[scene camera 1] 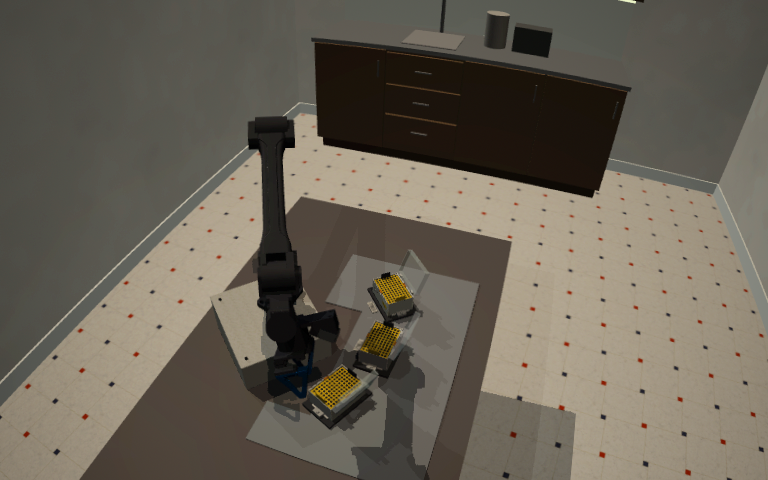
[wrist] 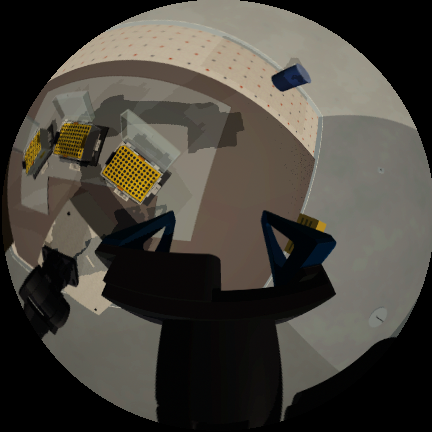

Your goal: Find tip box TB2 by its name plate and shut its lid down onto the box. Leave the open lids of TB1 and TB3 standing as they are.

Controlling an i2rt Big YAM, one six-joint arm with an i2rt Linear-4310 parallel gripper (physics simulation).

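Frame: origin at the arm's base, x ahead, y left, z up, level; centimetres.
Seen in the pictures: gripper, fingertip midpoint: point(scene camera 1: 305, 385) point(wrist: 217, 215); arm's base at its link origin: point(wrist: 59, 265).
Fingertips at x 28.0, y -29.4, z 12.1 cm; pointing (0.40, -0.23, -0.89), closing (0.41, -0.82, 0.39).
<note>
Pixels of each thing's middle, then the offset from my fingertips to it. Level surfaces: height alone.
- far box at the middle of its body: point(scene camera 1: 392, 286) dx -3.7, dy +53.8, dz -17.4 cm
- middle box at the middle of its body: point(scene camera 1: 381, 338) point(wrist: 68, 138) dx +2.2, dy +33.5, dz -17.4 cm
- grey sheet at its surface level: dz -23.9 cm
- brown surface at its surface level: dz -24.1 cm
Three tip boxes with yellow, dark-holed racks stand in a row with transparent lids open. The far box point(scene camera 1: 392, 294) point(wrist: 33, 151) has its lid point(scene camera 1: 415, 262) raised. The middle box point(scene camera 1: 381, 341) point(wrist: 75, 141) has its lid point(wrist: 74, 106) standing up. The near box point(scene camera 1: 336, 389) point(wrist: 131, 172) has its lid point(wrist: 150, 137) standing up behind the rack. Small pale labels show beside the boxes, too small to read, so I cannot tell which box is TB2. My gripper point(scene camera 1: 294, 380) point(wrist: 217, 215) is open and empty, left of the near box in the scene view, touching none.
The boxes stand on a grey sheet point(scene camera 1: 447, 316) point(wrist: 205, 200) over a brown surface point(scene camera 1: 487, 254) point(wrist: 245, 185). The arm's pale base block point(scene camera 1: 237, 322) is at the left. A dark cabinet point(scene camera 1: 498, 118) stands at the back. A blue cylinder point(wrist: 291, 77) and a yellow block point(wrist: 312, 221) show in the wrist view.
</note>
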